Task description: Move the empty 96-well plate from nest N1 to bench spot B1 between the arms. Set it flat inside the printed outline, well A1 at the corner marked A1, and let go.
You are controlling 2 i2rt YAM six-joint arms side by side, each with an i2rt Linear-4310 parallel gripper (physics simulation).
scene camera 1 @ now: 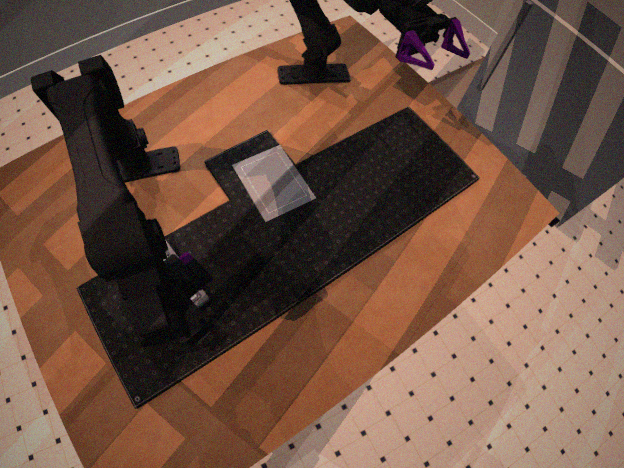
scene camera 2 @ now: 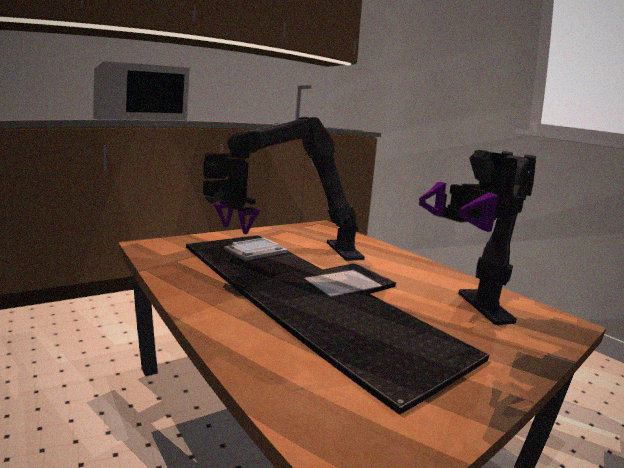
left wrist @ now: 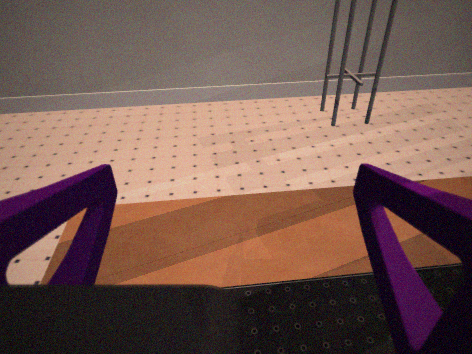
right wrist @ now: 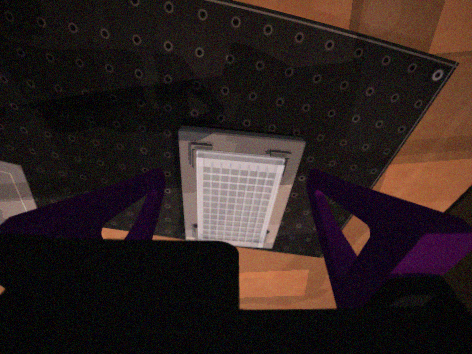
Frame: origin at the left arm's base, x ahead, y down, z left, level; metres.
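Seen in the pictures: left gripper, fingertip midpoint: (scene camera 1: 451,61) (scene camera 2: 438,206) (left wrist: 235,177); right gripper, fingertip midpoint: (scene camera 2: 235,230) (right wrist: 235,176); left arm's base, origin of the base link: (scene camera 1: 313,75) (scene camera 2: 485,307); right arm's base, origin of the base link: (scene camera 1: 138,167) (scene camera 2: 344,250).
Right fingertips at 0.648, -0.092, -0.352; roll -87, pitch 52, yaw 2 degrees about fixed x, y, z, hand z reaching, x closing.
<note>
Offsets run from my right fingertips to a thing's middle, as dx, dy, dz. "pt": to the spot under its first point. Level surfaces: height alone.
The white 96-well plate @(-0.066, +0.060, -0.048) (scene camera 2: 257,244) (right wrist: 239,200) lies flat in the grey nest N1 @(-0.066, +0.071, -0.048) (scene camera 2: 247,257) (right wrist: 190,200); in scene camera 1 the right arm hides most of it. My right gripper (scene camera 2: 236,229) (right wrist: 235,176) is open and empty, pointing down above the plate; in the right wrist view its fingers stand on either side of the plate, with space at both sides. The bench spot B1 @(pt -0.282, +0.078, +0.203) (scene camera 1: 274,183) (scene camera 2: 342,283) (right wrist: 12,192) is a pale card with a printed outline; its A1 mark is too small to read. My left gripper (scene camera 1: 448,60) (scene camera 2: 441,206) (left wrist: 235,177) is open and empty, high up, away from both.
A black perforated board @(dy +0.079) (scene camera 1: 352,201) (scene camera 2: 383,347) (left wrist: 310,320) (right wrist: 125,75) lies on the wooden table @(dy +0.092) (scene camera 1: 393,282) (scene camera 2: 282,397) under nest and card. The card is between the two arm bases, on a part that juts out toward them. A stool (left wrist: 337,95) stands on the floor beyond the table.
</note>
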